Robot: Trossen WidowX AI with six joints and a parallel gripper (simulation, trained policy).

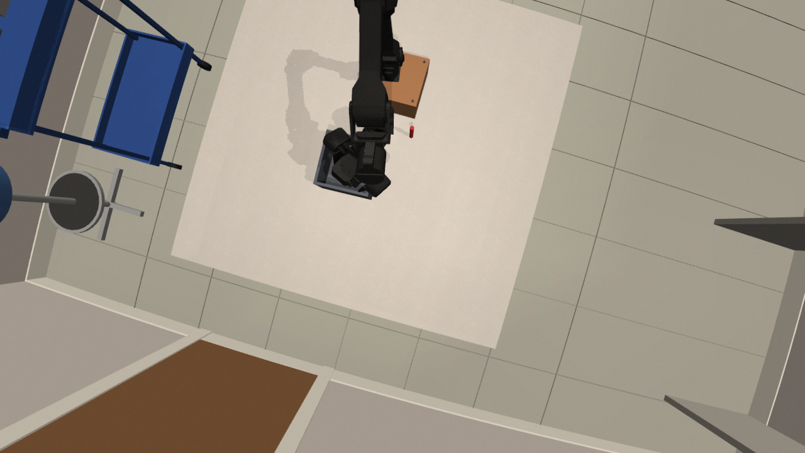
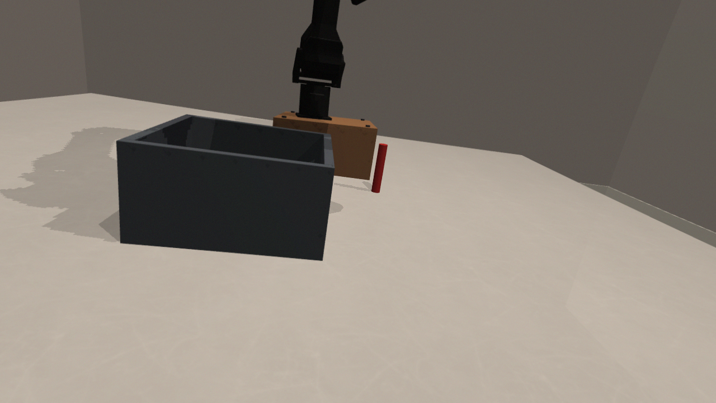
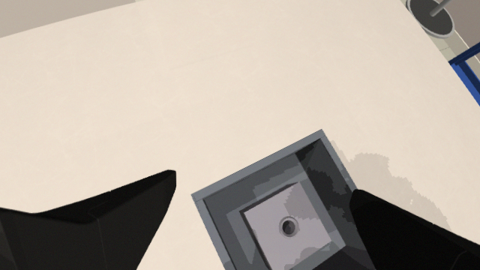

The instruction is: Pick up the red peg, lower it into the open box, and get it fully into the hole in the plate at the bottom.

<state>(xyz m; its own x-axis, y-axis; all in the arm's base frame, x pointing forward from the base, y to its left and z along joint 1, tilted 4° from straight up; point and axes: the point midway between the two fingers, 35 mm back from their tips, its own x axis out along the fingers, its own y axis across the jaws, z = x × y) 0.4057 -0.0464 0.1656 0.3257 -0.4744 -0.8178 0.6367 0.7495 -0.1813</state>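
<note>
Now: the red peg 23 cm behind my gripper tip, 20 cm below it and 16 cm to the left of it. The rest, counted from my gripper tip: plate 20 cm below, 8 cm behind, 4 cm to the right; dark grey box 22 cm below, 8 cm behind, 4 cm to the right.
</note>
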